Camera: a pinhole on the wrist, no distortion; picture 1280 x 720 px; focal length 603.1 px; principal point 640.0 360.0 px. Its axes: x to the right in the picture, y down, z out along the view. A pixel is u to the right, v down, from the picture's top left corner.
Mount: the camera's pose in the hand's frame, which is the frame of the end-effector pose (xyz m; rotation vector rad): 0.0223 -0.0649 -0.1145 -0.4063 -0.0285 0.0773
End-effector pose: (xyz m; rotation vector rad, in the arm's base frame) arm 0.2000 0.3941 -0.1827 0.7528 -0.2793 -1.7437
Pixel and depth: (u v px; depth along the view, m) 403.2 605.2 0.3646
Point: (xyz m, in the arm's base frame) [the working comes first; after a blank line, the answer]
In the camera's frame: -0.1432 0.1482 0.3646

0.2792 0.4361 0.1003
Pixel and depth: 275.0 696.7 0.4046
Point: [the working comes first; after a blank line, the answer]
In the camera's frame: -0.2449 0.2259 0.4046

0.3520 0.5115 0.1839
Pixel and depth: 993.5 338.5 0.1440
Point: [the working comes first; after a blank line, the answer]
In the camera's frame: 0.0844 -0.0051 0.1440

0.1689 0.2985 -0.2044
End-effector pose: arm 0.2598 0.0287 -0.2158 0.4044 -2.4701 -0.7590
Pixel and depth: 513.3 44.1 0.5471
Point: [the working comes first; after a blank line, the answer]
In the camera's frame: -0.1149 -0.2866 0.5471

0.0750 0.1887 -0.6785
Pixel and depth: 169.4 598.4 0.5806
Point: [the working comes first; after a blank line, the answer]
In the camera's frame: -0.4530 0.2295 0.5806

0.4230 0.6341 -0.4290
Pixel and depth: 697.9 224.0 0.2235
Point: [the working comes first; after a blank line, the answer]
In the camera's frame: 0.0215 -0.0504 0.2235

0.1698 0.0441 -0.2922
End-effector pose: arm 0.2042 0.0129 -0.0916 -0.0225 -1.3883 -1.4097
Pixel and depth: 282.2 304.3 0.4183
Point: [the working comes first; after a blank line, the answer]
In the camera's frame: -0.2482 -0.0386 0.4183

0.1507 0.3801 -0.1307
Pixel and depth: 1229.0 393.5 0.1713
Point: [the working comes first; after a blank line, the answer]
In the camera's frame: 0.1673 0.0095 0.1713

0.1229 -0.0671 0.0569
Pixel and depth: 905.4 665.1 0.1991
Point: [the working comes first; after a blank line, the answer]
In the camera's frame: 0.0876 0.1007 0.1991

0.2233 0.0062 0.0568
